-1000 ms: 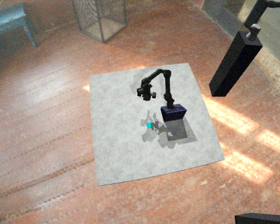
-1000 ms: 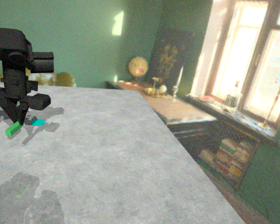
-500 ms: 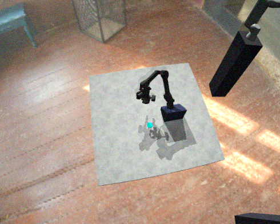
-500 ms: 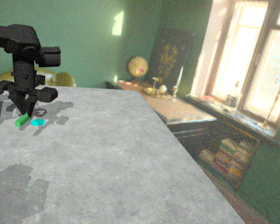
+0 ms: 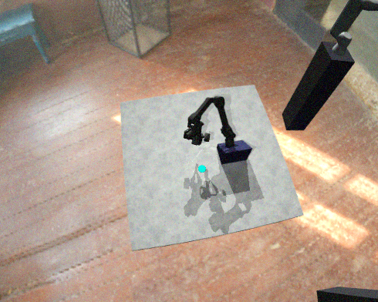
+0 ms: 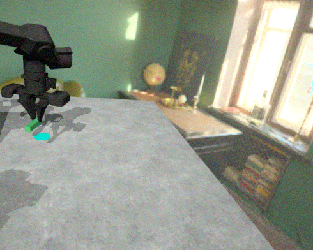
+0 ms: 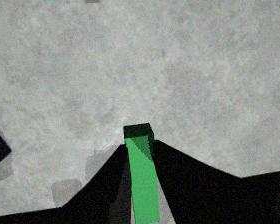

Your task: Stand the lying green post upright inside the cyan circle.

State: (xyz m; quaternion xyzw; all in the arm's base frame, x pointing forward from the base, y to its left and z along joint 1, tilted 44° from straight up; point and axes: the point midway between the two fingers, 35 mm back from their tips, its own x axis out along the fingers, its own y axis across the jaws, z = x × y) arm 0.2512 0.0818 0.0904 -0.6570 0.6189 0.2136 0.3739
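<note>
Now: gripper tip 16 cm to the right of the cyan circle, 14 cm above it and 4 cm past it. The rest, counted from my gripper tip: green post 2 cm to the right.
</note>
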